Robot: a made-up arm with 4 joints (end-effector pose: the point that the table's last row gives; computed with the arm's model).
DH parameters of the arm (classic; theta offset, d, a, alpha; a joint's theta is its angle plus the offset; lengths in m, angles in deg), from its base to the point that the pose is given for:
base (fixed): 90 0.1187 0 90
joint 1: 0 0.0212 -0.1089 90
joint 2: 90 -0.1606 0.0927 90
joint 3: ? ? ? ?
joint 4: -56.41 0 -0.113 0
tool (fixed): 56.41 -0.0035 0 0
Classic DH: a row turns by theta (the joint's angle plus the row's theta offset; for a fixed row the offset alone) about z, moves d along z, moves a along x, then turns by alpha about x.
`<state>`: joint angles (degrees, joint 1 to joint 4).
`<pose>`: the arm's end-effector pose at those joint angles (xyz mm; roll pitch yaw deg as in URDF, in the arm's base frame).
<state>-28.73 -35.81 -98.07 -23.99</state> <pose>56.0 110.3 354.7 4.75 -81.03 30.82</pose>
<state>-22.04 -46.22 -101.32 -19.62</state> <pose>37.3 79.3 357.3 43.15 -83.41 3.75</pose>
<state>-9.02 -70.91 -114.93 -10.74</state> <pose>-2.3 3.8 350.9 155.56 -71.96 -82.46</pose>
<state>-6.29 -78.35 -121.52 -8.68</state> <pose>-11.5 -17.7 345.0 165.03 -63.69 -84.37</pose>
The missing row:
joint 3: 0 -0.057 0.1187 90
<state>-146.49 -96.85 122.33 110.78</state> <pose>161.7 90.1 37.1 -91.03 17.00 173.91</pose>
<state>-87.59 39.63 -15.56 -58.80</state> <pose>246.0 191.9 363.3 133.77 -79.13 148.77</pose>
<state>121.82 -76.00 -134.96 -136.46</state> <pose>84.8 -174.2 -216.9 -104.64 -33.45 18.28</pose>
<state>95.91 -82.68 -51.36 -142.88</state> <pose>144.8 -344.3 197.0 165.10 30.24 51.73</pose>
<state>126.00 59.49 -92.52 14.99</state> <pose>84.6 -50.8 -142.5 36.82 25.56 -77.11</pose>
